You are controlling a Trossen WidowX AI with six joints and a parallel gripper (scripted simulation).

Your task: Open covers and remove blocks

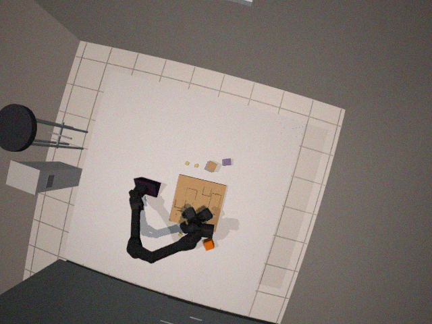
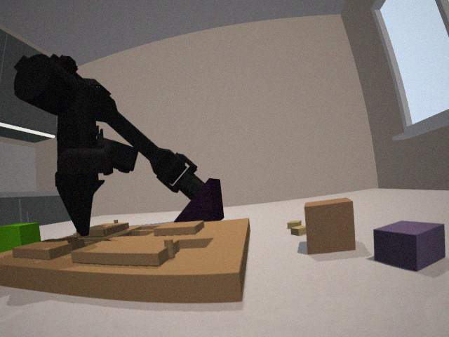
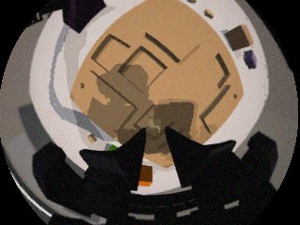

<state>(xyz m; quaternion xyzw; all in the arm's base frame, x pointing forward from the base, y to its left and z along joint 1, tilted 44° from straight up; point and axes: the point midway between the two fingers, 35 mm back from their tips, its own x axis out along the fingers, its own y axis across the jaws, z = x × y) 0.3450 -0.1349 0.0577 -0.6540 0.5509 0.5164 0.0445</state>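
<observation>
The tan puzzle board lies 60 mm to the left of my gripper tip, 10 mm below it and 10 mm behind it. Also, from my gripper tip: orange block 170 mm to the right, 90 mm ahead, 10 mm below; then brown block 310 mm to the left, 40 mm ahead, 10 mm below; then green block 140 mm to the right, 20 mm behind, 10 mm below.
</observation>
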